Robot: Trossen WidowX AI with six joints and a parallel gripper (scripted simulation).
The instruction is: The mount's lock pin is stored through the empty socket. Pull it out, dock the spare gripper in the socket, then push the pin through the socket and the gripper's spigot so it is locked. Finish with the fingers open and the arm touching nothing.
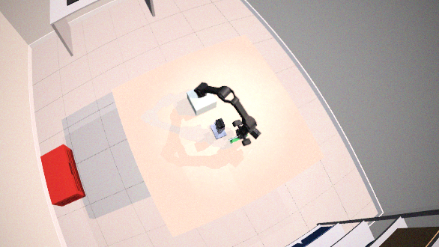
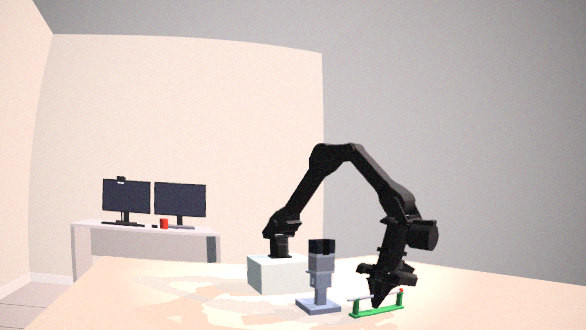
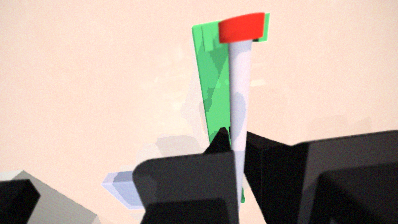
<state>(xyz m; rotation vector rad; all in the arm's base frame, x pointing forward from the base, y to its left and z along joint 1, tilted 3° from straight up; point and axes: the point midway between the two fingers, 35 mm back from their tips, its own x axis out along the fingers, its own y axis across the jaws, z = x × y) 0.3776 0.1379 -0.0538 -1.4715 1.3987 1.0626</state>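
Right now the green rack is 10 mm to the left of my gripper tip and 10 mm above it. From my gripper tip the other things lie so: socket 100 mm behind, 100 mm to the right, 40 mm above; spare gripper 90 mm behind, 100 mm to the right, 110 mm above.
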